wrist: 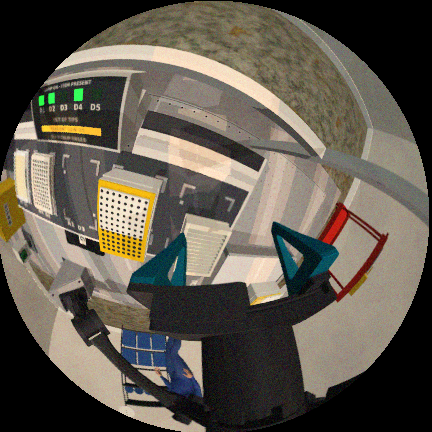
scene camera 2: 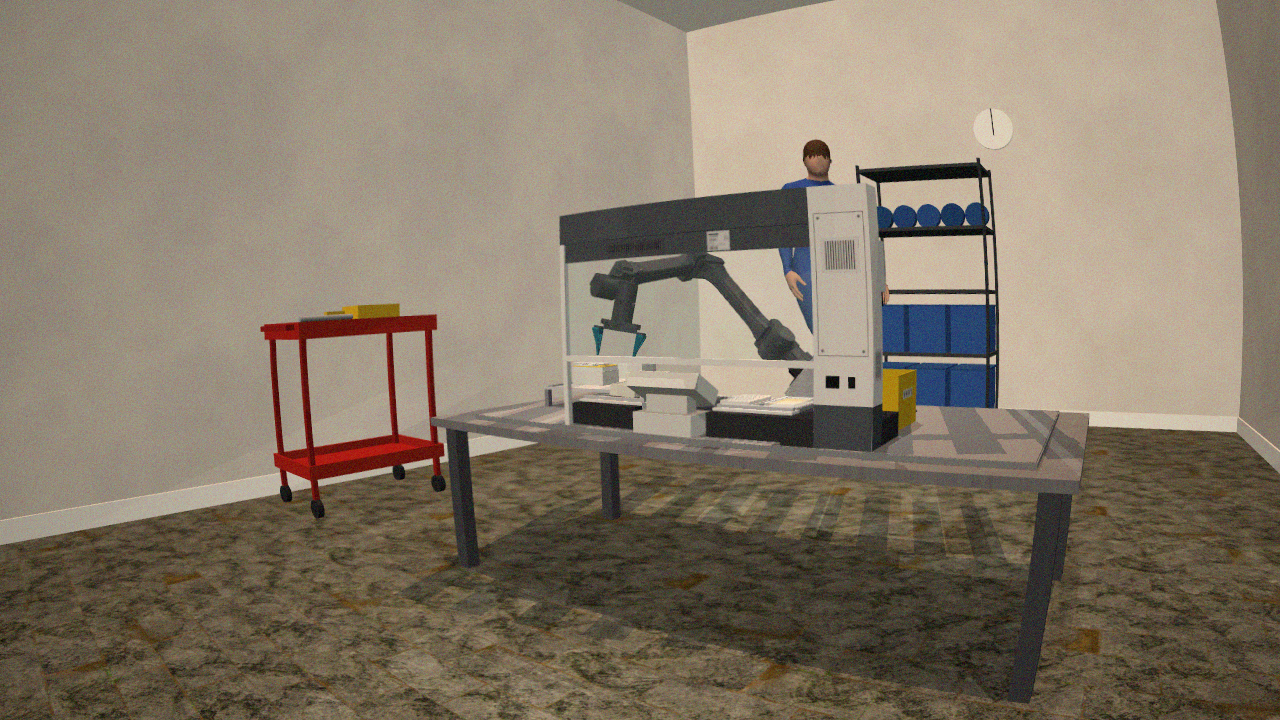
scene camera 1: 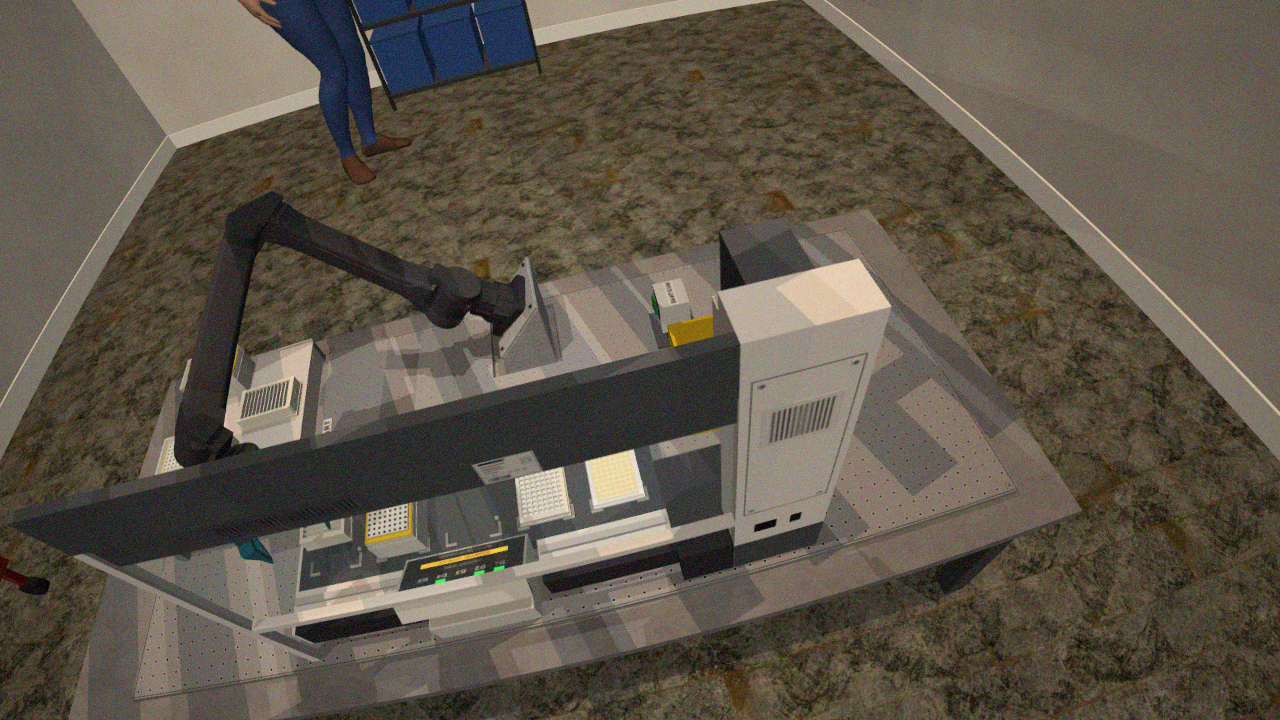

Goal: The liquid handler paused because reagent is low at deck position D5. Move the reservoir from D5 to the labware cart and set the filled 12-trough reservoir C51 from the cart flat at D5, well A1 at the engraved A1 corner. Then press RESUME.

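Places are measured from the arm's base along level axes (x ahead, y right, z down), in metres.
Pixels of known places: gripper, between the fingertips: (wrist: pixel 229 231) (scene camera 1: pixel 300 543); arm's base, origin of its link: (wrist: pixel 72 296) (scene camera 2: pixel 808 372) (scene camera 1: pixel 511 307).
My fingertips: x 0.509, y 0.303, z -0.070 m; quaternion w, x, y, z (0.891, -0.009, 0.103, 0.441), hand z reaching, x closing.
Note:
Ahead of a thing's pixels: the offset from my fingertips to its top centre.
My gripper (scene camera 2: pixel 617 351) (wrist: pixel 229 231) is open and empty, its teal fingers hanging above the D5 end of the deck. A pale reservoir with parallel troughs {dx -0.105, dy +0.031, dz +0.074 m} (scene camera 1: pixel 326 534) (wrist: pixel 207 240) lies below the fingers, overlapping the rear of D5, with D5's front corner marks uncovered. In scene camera 1, a second slotted reservoir {dx -0.371, dy +0.235, dz +0.079 m} (scene camera 1: pixel 270 400) sits on the white stand (scene camera 1: pixel 290 358) (wrist: pixel 250 267) at the table's left end; its label is unreadable. The screen (scene camera 1: pixel 465 564) (wrist: pixel 80 115) shows lit lamps for D1, D2 and D4, D5 dark, and an amber bar. RESUME is not legible.
A yellow-rimmed tip rack (scene camera 1: pixel 391 523) (wrist: pixel 125 215) stands beside D5. Two plates (scene camera 1: pixel 542 495) (scene camera 1: pixel 614 478) sit farther along. The dark gantry beam (scene camera 1: pixel 501 420) (scene camera 2: pixel 680 225) spans above the deck. Another box with yellow {dx -0.241, dy +0.351, dz +0.039 m} (wrist: pixel 265 292) is on the stand. A red cart (scene camera 2: pixel 358 456) stands beyond.

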